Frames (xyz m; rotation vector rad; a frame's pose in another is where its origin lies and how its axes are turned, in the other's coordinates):
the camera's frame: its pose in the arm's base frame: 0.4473 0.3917 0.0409 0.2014 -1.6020 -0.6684
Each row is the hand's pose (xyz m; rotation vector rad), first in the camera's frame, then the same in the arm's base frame.
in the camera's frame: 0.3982 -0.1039 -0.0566 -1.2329 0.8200 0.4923
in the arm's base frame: 0.4113 0.0910 0.3252 -0.7246 -0.2523 -0.8994
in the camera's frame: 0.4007 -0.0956 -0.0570 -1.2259 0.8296 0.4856
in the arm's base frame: 0.4134 0.0963 0.3317 -0.7126 -0.2486 -0.8979
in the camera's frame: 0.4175 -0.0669 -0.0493 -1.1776 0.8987 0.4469
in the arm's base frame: 0.4106 0.1136 0.3611 -0.6339 -0.2194 -0.8806
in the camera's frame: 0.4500 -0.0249 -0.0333 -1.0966 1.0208 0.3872
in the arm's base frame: 0.4007 0.1362 0.4107 -0.5055 -0.1608 -0.8443
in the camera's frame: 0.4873 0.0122 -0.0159 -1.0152 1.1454 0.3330
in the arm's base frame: 0.3875 0.1528 0.4619 -0.3827 -0.0953 -0.8011
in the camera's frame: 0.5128 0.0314 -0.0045 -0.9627 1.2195 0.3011
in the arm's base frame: 0.3774 0.1591 0.4936 -0.3089 -0.0562 -0.7721
